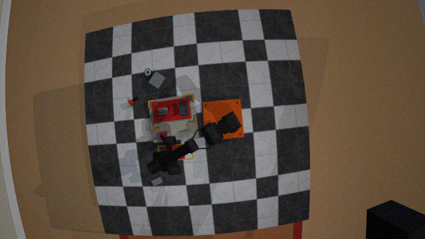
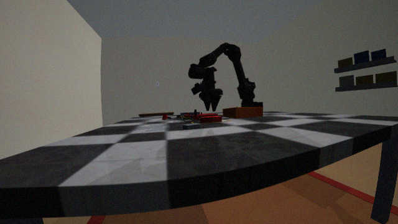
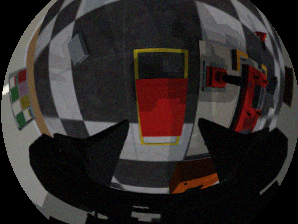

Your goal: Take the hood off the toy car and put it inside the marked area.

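Right now my gripper tip is 40 mm above the red hood panel. The rest, counted from my gripper tip: white wheel: 80 mm ahead, 450 mm to the right, 40 mm below.
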